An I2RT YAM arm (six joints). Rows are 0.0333 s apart.
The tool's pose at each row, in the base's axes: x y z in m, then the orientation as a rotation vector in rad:
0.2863, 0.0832, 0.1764, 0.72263, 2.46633, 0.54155
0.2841, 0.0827, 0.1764, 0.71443, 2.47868, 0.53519
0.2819, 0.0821, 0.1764, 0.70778, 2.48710, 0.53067
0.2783, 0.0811, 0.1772, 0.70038, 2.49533, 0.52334
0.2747, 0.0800, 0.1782, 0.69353, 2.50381, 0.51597
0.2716, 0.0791, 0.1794, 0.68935, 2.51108, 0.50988
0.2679, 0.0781, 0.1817, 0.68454, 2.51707, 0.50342
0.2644, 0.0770, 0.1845, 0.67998, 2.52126, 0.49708
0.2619, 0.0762, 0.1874, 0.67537, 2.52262, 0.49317
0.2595, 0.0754, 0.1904, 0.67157, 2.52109, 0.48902
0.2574, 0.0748, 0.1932, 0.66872, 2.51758, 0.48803
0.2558, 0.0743, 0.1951, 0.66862, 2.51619, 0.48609
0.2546, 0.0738, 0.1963, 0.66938, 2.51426, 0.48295
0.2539, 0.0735, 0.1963, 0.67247, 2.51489, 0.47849
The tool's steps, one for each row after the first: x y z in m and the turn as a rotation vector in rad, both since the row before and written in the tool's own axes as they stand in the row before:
0.0013, -0.0012, -0.0014, 0.00632, 0.00843, -0.00773
0.0013, -0.0013, -0.0014, 0.00417, 0.00565, -0.00603
0.0018, -0.0018, -0.0029, 0.00568, 0.00449, -0.00714
0.0017, -0.0017, -0.0030, 0.00593, 0.00479, -0.00674
0.0014, -0.0013, -0.0029, 0.00533, 0.00432, -0.00450
0.0014, -0.0011, -0.0041, 0.00499, 0.00301, -0.00497
0.0011, -0.0009, -0.0044, 0.00436, 0.00145, -0.00469
0.0005, -0.0003, -0.0039, 0.00188, -0.00034, -0.00413
0.0003, -0.0002, -0.0039, 0.00126, -0.00301, -0.00350
0.0003, 0.0000, -0.0035, -0.00118, -0.00374, -0.00211
0.0003, -0.0001, -0.0025, 0.00076, -0.00191, -0.00042
0.0002, -0.0003, -0.0017, 0.00154, -0.00274, -0.00004
0.0004, -0.0005, -0.0004, 0.00376, -0.00064, 0.00126

